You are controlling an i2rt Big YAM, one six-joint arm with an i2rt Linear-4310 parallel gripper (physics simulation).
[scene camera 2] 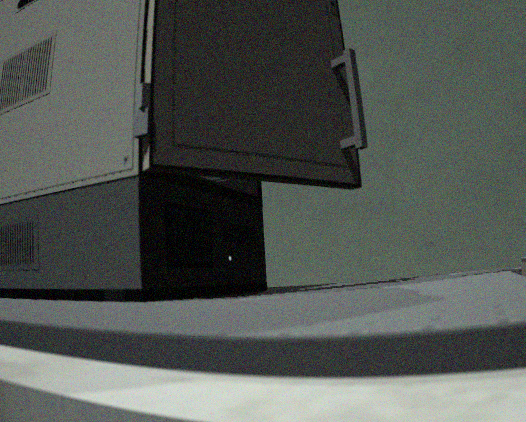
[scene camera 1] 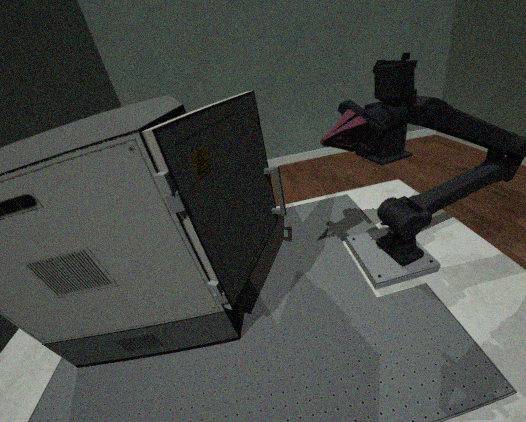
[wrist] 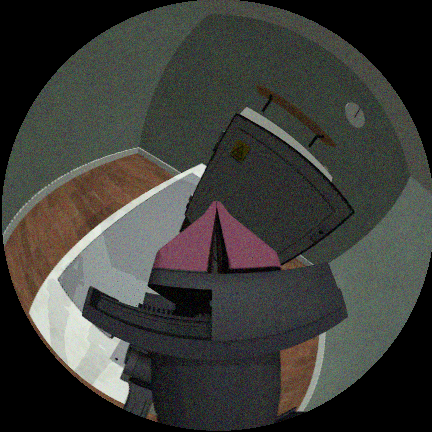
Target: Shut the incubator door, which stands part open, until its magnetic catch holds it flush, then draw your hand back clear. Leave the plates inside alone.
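Note:
The incubator (scene camera 1: 120, 225) (scene camera 2: 85, 115) is a pale grey cabinet on a dark base. Its door (scene camera 1: 215, 200) (scene camera 2: 250, 90) (wrist: 270, 185) stands wide of the body, its dark inner face and yellow label showing. The bar handle (scene camera 1: 281, 190) (scene camera 2: 356, 100) is at the door's free edge. My gripper (scene camera 1: 324, 143) (wrist: 215, 206) is shut and empty, its pink fingertips together. In scene camera 1 it is raised to the right of the free edge, apart from the door; in the wrist view it points toward the inner face. The plates inside are hidden. The gripper does not show in scene camera 2.
The incubator stands on a perforated grey board (scene camera 1: 310, 350). The arm's base plate (scene camera 1: 400, 276) is at the board's right side. A small bracket (scene camera 1: 287, 233) is below the handle. A brown wall shelf (wrist: 295, 114) and a clock (wrist: 355, 115) are beyond the door.

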